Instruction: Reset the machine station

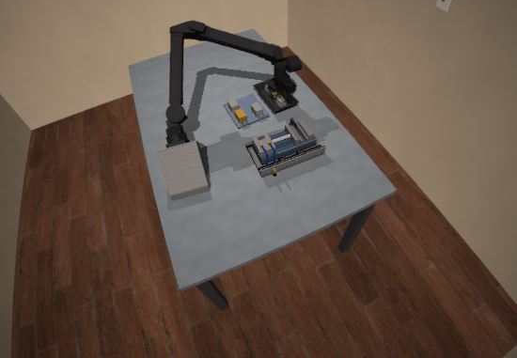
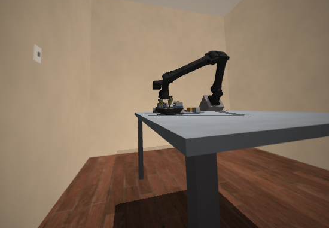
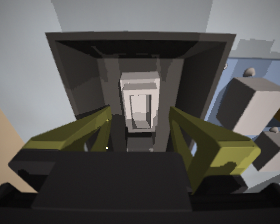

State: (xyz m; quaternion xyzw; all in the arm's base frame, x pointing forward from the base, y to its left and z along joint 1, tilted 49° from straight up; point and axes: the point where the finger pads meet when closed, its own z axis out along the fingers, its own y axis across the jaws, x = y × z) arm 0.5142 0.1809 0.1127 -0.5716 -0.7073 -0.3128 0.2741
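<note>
Right now the yellow brass blank is 210 mm behind my hand, 40 mm to the right of it and 20 mm below it. Also, from my hand: blue vise base (80 mm behind, 280 mm to the right, 10 mm below).
</note>
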